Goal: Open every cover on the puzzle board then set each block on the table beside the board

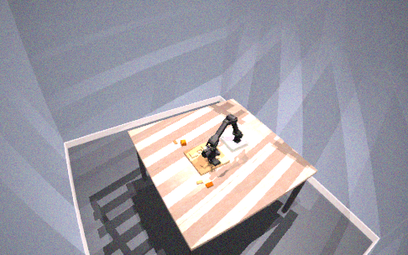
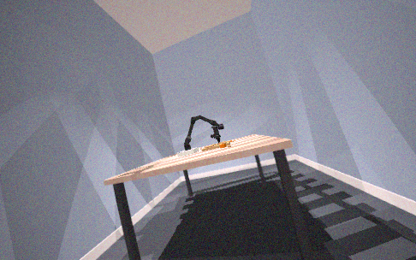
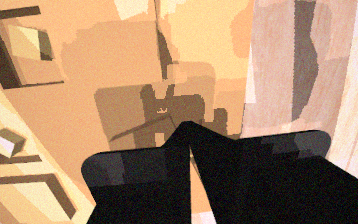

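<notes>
My gripper tip is now 100 mm to the left of the tan puzzle board and 30 mm past it. Round my gripper tip: orange bit 150 mm ahead, 140 mm to the left, 20 mm below.
</notes>
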